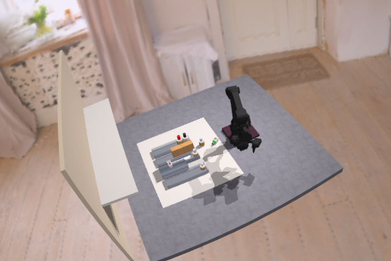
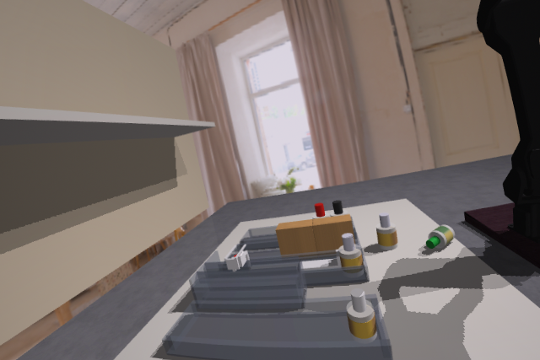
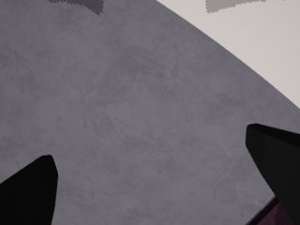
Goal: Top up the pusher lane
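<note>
My gripper tip is 290 mm to the left of the green-capped jar, 100 mm above it and 80 mm short of it. Also, from my gripper tip: pale pusher plate (360 mm ahead, 230 mm to the right, 60 mm below); red mark (430 mm ahead, 230 mm to the right, 40 mm below); grey lane (390 mm ahead, 240 mm to the right, 90 mm below).
</note>
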